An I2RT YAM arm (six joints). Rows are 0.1 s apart.
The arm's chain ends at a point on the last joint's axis. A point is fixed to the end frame.
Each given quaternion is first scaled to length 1.
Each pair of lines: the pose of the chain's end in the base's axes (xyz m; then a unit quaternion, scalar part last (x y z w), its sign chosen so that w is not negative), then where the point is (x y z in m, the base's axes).
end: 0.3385 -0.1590 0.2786 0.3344 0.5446 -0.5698 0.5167
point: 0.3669 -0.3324 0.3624
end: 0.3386 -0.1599 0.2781 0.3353 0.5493 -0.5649 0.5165
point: 0.3683 -0.3340 0.3598
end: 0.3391 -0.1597 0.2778 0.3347 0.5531 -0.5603 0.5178
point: 0.3704 -0.3342 0.3581
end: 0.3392 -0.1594 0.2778 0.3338 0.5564 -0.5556 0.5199
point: 0.3723 -0.3341 0.3570
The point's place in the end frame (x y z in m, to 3 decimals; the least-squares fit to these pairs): -0.047 -0.018 0.188
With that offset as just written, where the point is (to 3 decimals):
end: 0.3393 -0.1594 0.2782 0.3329 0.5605 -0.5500 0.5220
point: 0.374 -0.334 0.356
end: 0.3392 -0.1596 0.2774 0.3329 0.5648 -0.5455 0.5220
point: 0.376 -0.335 0.353
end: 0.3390 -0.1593 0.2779 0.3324 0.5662 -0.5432 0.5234
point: 0.376 -0.335 0.353
